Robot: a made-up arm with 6 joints. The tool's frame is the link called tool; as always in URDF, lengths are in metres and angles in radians.
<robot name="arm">
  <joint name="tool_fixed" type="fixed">
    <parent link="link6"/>
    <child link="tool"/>
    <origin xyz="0.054 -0.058 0.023" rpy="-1.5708 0 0"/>
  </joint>
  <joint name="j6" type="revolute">
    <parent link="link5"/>
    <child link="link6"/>
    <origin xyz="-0.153 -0.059 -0.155" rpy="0 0 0"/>
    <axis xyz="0 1 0"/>
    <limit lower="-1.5" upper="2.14"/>
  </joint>
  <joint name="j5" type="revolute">
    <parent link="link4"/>
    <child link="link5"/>
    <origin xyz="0.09 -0.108 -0.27" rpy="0 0 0"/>
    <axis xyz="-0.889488 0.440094 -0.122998"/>
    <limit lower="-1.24" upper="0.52"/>
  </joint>
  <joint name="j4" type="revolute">
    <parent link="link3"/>
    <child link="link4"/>
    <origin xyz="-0.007 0.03 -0.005" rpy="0 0 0"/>
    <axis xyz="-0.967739 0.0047 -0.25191"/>
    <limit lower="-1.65" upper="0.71"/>
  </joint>
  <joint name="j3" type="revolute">
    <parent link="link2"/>
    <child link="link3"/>
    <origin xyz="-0.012 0.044 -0.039" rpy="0 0 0"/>
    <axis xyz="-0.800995 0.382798 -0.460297"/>
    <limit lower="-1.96" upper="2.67"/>
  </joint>
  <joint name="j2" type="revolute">
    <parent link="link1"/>
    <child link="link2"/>
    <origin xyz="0.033 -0.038 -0.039" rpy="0 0 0"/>
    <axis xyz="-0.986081 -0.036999 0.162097"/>
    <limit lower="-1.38" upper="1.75"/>
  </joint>
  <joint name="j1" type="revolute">
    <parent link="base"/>
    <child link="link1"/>
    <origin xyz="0.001 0.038 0.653" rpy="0 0 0"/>
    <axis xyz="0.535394 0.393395 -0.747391"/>
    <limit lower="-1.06" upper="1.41"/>
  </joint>
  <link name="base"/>
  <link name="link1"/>
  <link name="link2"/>
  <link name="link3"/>
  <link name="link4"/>
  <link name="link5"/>
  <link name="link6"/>
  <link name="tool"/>
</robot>
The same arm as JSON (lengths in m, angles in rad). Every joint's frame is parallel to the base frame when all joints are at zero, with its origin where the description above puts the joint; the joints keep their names.
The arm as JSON. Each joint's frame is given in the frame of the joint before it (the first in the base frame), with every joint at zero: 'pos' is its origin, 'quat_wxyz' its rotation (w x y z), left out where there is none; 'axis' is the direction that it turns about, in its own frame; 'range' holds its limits. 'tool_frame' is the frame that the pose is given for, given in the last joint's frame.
{"length_unit": "m", "angle_unit": "rad", "joints": [{"joint": "j1", "pos": [0.001, 0.038, 0.653], "axis": [0.535394, 0.393395, -0.747391], "range": [-1.06, 1.41]}, {"joint": "j2", "pos": [0.033, -0.038, -0.039], "axis": [-0.986081, -0.036999, 0.162097], "range": [-1.38, 1.75]}, {"joint": "j3", "pos": [-0.012, 0.044, -0.039], "axis": [-0.800995, 0.382798, -0.460297], "range": [-1.96, 2.67]}, {"joint": "j4", "pos": [-0.007, 0.03, -0.005], "axis": [-0.967739, 0.0047, -0.25191], "range": [-1.65, 0.71]}, {"joint": "j5", "pos": [0.09, -0.108, -0.27], "axis": [-0.889488, 0.440094, -0.122998], "range": [-1.24, 0.52]}, {"joint": "j6", "pos": [-0.153, -0.059, -0.155], "axis": "+y", "range": [-1.5, 2.14]}], "tool_frame": {"pos": [0.054, -0.058, 0.023], "quat_wxyz": [0.707105, -0.707108, 0.0, 0.0]}}
